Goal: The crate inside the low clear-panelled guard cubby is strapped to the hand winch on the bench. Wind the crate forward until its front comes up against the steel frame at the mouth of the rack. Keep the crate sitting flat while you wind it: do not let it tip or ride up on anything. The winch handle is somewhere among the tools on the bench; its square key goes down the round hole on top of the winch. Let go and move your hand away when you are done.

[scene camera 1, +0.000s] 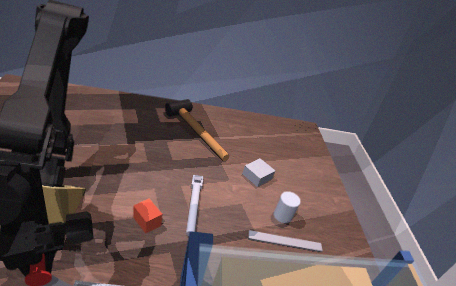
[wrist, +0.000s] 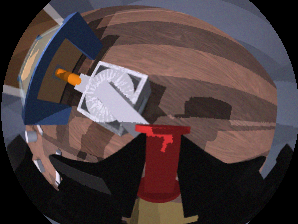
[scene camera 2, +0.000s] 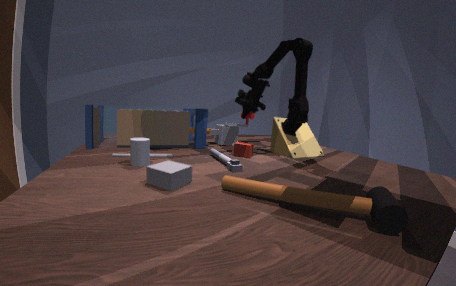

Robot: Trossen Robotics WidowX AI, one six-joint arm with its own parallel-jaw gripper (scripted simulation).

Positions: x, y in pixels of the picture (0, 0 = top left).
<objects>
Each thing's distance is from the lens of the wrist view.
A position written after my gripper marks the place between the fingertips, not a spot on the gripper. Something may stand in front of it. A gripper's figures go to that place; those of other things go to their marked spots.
my gripper [wrist: 160, 135]: 10 cm
red grip [wrist: 163, 142]: 7 cm
grey winch [wrist: 124, 80]: 15 cm
The marked spots on the grey winch and the red grip are 11 cm apart.
</objects>
